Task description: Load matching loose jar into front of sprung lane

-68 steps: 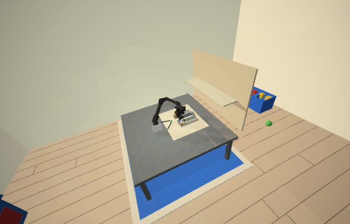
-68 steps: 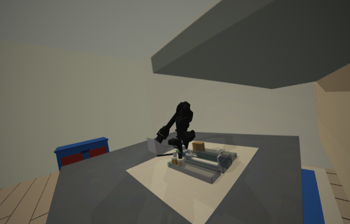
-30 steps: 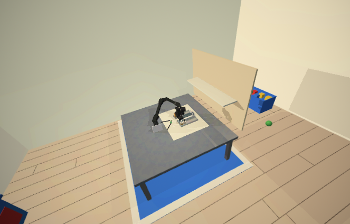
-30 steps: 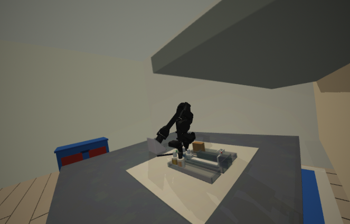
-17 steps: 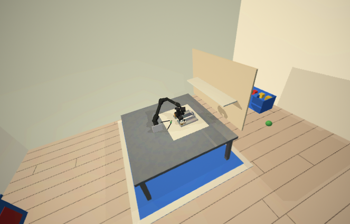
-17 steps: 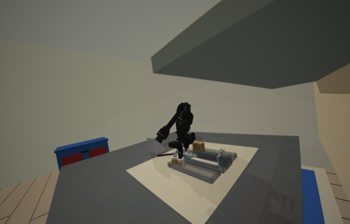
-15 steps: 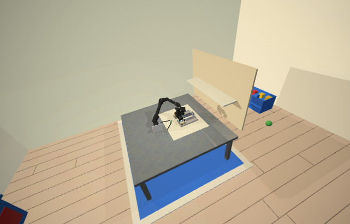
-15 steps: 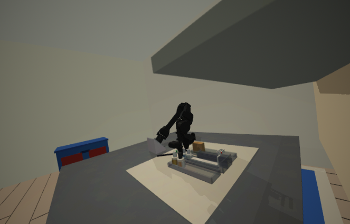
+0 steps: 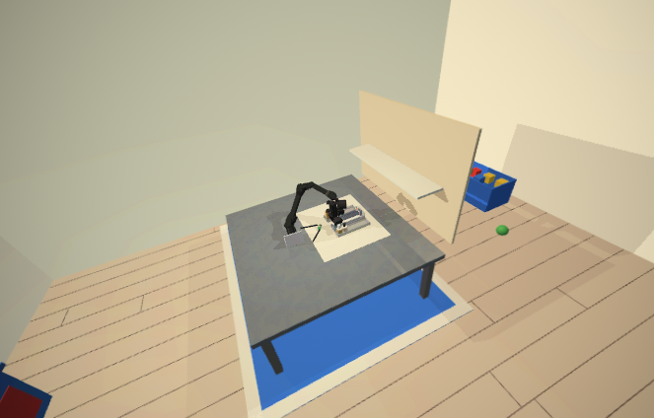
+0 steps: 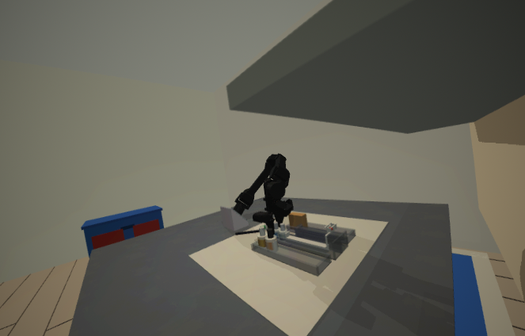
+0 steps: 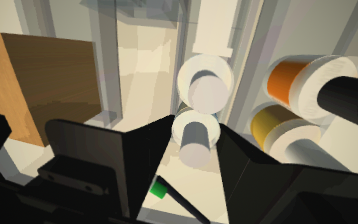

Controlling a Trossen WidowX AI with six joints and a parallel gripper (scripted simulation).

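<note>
My gripper tip is now 1 cm short of the brown box, 13 cm to the right of it and 1 cm below it. The rest, counted from my gripper tip: grey lane rack: 14 cm ahead, 4 cm to the left, 1 cm below.
</note>
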